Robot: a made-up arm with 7 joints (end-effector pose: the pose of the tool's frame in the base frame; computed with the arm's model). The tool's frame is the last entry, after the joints. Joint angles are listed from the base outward.
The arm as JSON. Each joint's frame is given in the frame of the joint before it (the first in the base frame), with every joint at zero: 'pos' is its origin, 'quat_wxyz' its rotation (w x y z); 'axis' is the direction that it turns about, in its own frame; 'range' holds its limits. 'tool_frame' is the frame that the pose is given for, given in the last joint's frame.
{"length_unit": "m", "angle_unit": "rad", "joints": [
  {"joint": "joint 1", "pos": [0.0, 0.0, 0.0], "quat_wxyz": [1.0, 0.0, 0.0, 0.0], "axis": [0.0, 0.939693, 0.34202], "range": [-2.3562, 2.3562]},
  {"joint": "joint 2", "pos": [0.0, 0.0, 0.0], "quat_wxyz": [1.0, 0.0, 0.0, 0.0], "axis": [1.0, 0.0, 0.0], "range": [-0.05, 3.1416]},
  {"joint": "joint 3", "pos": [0.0, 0.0, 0.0], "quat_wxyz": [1.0, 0.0, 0.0, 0.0], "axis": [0.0, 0.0, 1.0], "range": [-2.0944, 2.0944]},
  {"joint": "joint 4", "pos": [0.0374, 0.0, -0.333], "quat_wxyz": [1.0, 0.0, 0.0, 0.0], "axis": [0.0, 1.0, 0.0], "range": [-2.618, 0.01]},
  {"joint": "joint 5", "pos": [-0.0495, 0.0, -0.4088], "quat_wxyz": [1.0, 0.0, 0.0, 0.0], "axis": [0.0, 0.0, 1.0], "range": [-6.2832, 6.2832]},
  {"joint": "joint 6", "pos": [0.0, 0.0, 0.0], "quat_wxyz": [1.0, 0.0, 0.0, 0.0], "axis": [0.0, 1.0, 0.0], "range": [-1.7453, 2.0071]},
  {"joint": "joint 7", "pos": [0.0, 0.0, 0.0], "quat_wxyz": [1.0, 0.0, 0.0, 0.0], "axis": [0.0, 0.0, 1.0], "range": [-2.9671, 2.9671]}
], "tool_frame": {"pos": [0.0, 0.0, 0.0], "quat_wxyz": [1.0, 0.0, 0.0, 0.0]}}
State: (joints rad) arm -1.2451 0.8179 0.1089 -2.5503 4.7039 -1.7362 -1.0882
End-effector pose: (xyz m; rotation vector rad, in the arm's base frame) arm 0.1011 -0.0614 0.2834 -0.9636 -0.5827 0.2011
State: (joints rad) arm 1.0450 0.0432 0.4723 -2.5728 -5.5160 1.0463 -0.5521
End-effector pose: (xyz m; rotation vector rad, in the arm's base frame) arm 0.0858 0.2061 -0.2000 0.1507 -0.6565 -0.0109
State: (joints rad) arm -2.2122 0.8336 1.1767 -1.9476 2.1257 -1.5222 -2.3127
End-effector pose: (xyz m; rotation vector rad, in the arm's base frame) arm -0.0882 0.3857 0.2925 1.1962 1.5040 -2.3191
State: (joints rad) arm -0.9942 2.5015 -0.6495 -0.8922 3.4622 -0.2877 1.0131
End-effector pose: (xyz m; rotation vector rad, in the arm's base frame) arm -0.0109 0.4867 0.5128 1.8125 1.7547 -0.9060
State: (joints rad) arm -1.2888 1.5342 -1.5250 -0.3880 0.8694 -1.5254 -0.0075
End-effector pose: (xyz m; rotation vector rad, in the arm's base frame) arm 0.3957 0.6209 0.1114 1.0497 -2.1477 -1.3574
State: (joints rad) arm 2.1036 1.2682 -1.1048 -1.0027 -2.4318 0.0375 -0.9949
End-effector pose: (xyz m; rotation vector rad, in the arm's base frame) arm -0.6092 0.2039 0.2593 1.5068 1.1555 1.4638
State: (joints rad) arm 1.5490 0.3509 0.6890 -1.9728 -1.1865 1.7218 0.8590
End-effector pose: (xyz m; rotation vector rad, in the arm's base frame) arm -0.2108 0.3750 -0.2242 2.4513 0.5464 0.4209
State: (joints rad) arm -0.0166 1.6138 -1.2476 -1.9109 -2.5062 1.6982 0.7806
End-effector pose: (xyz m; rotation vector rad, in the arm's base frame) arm 0.1473 0.2602 -0.4035 -1.7056 1.9527 1.4120
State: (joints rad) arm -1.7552 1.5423 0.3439 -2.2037 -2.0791 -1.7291 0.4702
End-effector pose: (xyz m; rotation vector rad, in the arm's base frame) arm -0.1430 0.0401 0.3901 -2.6745 -0.3145 1.2955
